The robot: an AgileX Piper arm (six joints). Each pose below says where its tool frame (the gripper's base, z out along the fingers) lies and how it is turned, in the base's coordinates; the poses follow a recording.
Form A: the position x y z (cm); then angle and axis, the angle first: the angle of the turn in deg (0 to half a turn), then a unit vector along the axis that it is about.
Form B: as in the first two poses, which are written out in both.
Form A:
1: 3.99 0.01 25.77 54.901 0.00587 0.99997 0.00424
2: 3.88 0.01 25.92 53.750 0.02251 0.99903 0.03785
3: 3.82 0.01 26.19 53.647 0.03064 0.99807 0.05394
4: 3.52 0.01 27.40 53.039 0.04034 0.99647 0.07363
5: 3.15 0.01 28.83 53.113 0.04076 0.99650 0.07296
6: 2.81 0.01 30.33 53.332 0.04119 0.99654 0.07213
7: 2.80 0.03 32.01 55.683 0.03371 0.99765 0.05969
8: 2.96 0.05 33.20 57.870 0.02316 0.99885 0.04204
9: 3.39 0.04 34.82 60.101 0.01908 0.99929 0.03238
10: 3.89 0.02 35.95 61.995 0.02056 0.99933 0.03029
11: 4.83 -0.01 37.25 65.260 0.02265 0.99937 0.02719
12: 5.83 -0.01 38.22 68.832 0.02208 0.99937 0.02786
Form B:
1: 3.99 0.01 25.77 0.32 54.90 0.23
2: 3.88 0.01 25.92 1.21 53.70 2.03
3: 3.82 0.01 26.19 1.64 53.54 2.89
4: 3.52 0.01 27.40 2.14 52.85 3.91
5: 3.15 0.01 28.83 2.16 52.93 3.88
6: 2.81 0.01 30.33 2.20 53.15 3.85
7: 2.80 0.03 32.01 1.88 55.55 3.32
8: 2.96 0.05 33.20 1.34 57.80 2.43
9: 3.39 0.04 34.82 1.15 60.06 1.95
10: 3.89 0.02 35.95 1.27 61.95 1.88
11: 4.83 -0.01 37.25 1.48 65.22 1.77
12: 5.83 -0.01 38.22 1.52 68.79 1.92
